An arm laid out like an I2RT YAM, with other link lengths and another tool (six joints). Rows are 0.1 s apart.
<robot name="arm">
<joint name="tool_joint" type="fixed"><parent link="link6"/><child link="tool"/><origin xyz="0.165 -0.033 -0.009" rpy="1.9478 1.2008 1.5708"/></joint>
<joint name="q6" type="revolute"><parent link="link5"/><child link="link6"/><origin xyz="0.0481 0 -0.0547"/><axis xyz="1 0 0"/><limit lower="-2.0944" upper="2.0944"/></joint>
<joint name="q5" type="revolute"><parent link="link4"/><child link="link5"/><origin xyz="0.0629 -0.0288 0.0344"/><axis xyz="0 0 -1"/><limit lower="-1.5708" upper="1.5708"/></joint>
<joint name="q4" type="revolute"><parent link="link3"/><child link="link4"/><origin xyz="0.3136 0.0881 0.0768"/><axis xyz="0 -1 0"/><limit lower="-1.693" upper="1.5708"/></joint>
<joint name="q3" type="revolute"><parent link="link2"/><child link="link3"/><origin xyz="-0.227 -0.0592 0"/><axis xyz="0 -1 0"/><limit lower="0" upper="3.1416"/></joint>
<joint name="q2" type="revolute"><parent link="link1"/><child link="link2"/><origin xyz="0.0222 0.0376 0.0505"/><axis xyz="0 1 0"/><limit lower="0" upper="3.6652"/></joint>
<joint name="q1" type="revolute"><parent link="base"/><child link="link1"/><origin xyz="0 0 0.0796"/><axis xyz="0 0 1"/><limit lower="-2.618" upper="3.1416"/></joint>
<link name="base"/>
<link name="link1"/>
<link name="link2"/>
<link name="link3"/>
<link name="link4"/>
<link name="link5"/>
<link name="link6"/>
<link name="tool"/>
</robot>
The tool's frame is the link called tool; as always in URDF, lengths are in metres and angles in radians.
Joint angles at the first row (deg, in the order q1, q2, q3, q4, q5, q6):
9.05, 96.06, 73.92, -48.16, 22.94, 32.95
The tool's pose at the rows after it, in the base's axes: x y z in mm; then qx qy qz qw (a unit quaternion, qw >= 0):
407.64, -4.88, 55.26, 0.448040, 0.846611, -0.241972, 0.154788
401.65, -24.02, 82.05, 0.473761, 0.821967, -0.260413, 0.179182
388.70, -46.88, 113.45, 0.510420, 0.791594, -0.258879, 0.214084
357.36, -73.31, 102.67, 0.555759, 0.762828, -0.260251, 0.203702
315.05, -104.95, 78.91, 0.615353, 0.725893, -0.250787, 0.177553
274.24, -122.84, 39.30, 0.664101, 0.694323, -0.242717, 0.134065
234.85, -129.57, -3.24, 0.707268, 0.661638, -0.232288, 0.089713
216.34, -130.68, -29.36, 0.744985, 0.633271, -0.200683, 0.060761
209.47, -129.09, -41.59, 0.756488, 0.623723, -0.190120, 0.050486
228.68, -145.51, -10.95, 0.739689, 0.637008, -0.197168, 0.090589
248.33, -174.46, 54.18, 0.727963, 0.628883, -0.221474, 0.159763
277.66, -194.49, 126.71, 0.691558, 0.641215, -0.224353, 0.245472
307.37, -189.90, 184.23, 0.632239, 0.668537, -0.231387, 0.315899
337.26, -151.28, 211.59, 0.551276, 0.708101, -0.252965, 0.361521
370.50, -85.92, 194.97, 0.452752, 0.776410, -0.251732, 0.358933
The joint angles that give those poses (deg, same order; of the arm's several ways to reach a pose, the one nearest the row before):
8.35, 96.07, 73.83, -49.04, 22.32, 33.66
7.65, 92.75, 73.65, -50.71, 26.62, 35.15
5.89, 85.38, 70.32, -50.54, 29.79, 36.47
2.12, 79.04, 62.78, -49.66, 30.15, 39.28
-4.64, 71.03, 52.94, -48.26, 28.14, 42.00
-10.97, 66.37, 43.90, -46.59, 25.16, 44.64
-16.51, 62.94, 35.20, -44.39, 22.25, 47.45
-21.61, 60.74, 30.25, -42.19, 17.94, 49.48
-23.12, 60.21, 28.04, -40.87, 16.52, 50.27
-23.12, 59.07, 31.89, -41.48, 18.10, 46.17
-23.12, 56.70, 39.18, -43.94, 23.10, 41.94
-23.03, 54.06, 46.30, -42.90, 24.26, 33.60
-19.44, 53.26, 51.84, -41.14, 25.30, 25.59
-9.44, 54.57, 54.49, -39.73, 30.30, 19.96
1.63, 60.54, 56.68, -40.16, 30.85, 17.06

